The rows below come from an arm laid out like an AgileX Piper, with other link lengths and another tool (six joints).
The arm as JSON. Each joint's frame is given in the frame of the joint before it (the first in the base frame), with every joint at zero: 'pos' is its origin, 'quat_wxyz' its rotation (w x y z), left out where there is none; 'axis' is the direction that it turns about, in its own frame. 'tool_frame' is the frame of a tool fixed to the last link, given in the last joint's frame.
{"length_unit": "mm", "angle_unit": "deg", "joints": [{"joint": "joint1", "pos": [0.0, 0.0, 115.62], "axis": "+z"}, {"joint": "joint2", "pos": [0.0, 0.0, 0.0], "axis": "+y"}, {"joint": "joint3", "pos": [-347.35, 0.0, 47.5], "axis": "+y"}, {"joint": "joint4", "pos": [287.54, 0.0, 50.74], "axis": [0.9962, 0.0, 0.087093]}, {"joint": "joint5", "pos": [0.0, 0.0, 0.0], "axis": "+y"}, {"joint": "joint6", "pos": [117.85, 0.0, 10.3], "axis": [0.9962, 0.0, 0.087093]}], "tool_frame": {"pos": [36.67, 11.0, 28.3], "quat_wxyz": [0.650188, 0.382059, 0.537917, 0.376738]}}
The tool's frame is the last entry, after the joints.
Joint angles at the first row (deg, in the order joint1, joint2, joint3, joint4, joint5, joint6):
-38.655, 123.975, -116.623, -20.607, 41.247, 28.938
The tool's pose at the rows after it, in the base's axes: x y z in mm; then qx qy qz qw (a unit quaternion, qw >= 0):
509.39 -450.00 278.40 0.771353 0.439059 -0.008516 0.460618
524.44 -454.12 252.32 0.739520 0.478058 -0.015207 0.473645
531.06 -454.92 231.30 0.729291 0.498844 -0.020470 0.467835
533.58 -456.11 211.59 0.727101 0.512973 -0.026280 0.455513
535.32 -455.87 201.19 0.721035 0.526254 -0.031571 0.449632
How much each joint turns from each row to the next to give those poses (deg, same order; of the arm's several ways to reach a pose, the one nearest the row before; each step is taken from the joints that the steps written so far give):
-0.547, 3.754, 0.002, -1.533, -6.304, -2.410
-0.015, 2.991, -0.004, -0.240, -4.733, -4.818
0.059, 1.890, 0.001, 0.571, -1.198, -2.695
-0.060, 1.564, -0.001, 0.697, 0.004, -1.885
0.000, 0.816, 0.000, 0.458, -0.061, -1.963

